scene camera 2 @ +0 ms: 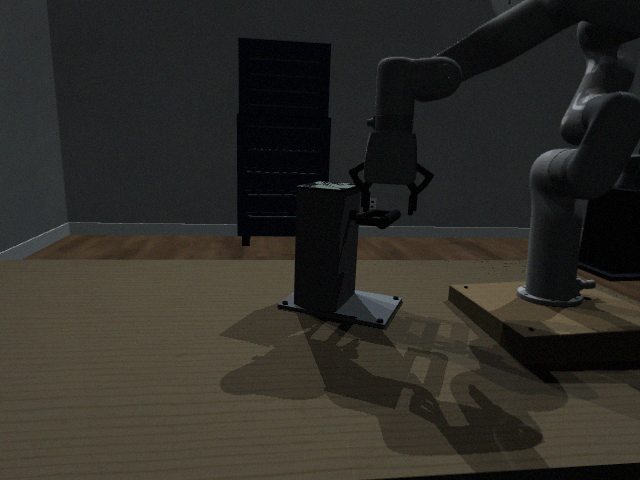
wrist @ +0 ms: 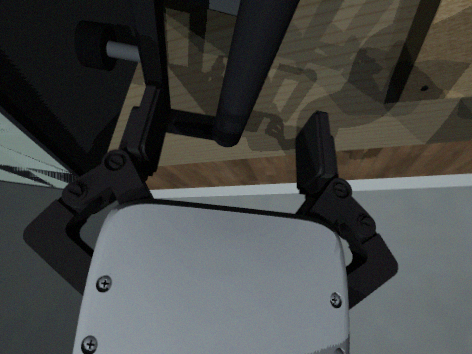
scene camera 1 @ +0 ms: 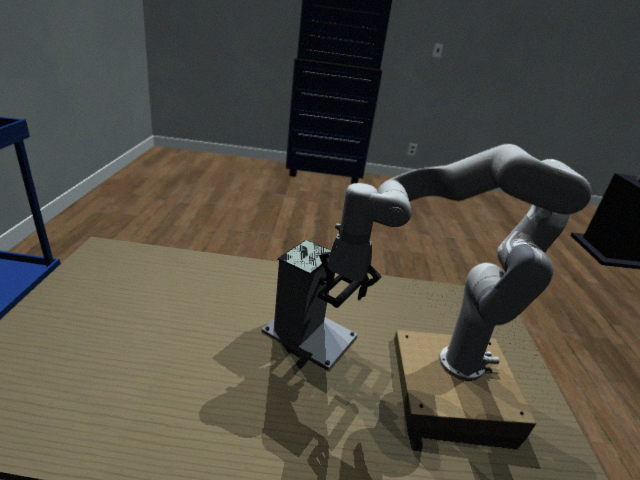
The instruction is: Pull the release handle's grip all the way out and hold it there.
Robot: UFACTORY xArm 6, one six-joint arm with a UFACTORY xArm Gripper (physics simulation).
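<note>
The release handle point(scene camera 1: 337, 302) point(scene camera 2: 391, 219) point(wrist: 256, 62) is a dark rectangular loop on the side of a dark upright post point(scene camera 1: 293, 302) point(scene camera 2: 319, 248). Its outer grip bar faces the robot base. In the wrist view a short pale rod point(wrist: 122, 51) shows between a black collar point(wrist: 94, 46) and the loop's inner bar. My gripper point(scene camera 1: 344, 292) point(scene camera 2: 388, 210) point(wrist: 236, 113) is open and empty, pointing down at the loop. In the wrist view the grip bar appears between the spread fingers; the left finger overlaps the inner bar. Contact cannot be told.
The post stands on a grey base plate point(scene camera 1: 338, 338) point(scene camera 2: 374, 304) bolted to the table point(scene camera 1: 129, 361) point(scene camera 2: 129, 361). The arm's wooden mounting block point(scene camera 1: 429, 361) point(scene camera 2: 496, 304) is to the right. A dark blue drawer cabinet point(scene camera 1: 333, 113) point(scene camera 2: 284, 155) stands by the back wall.
</note>
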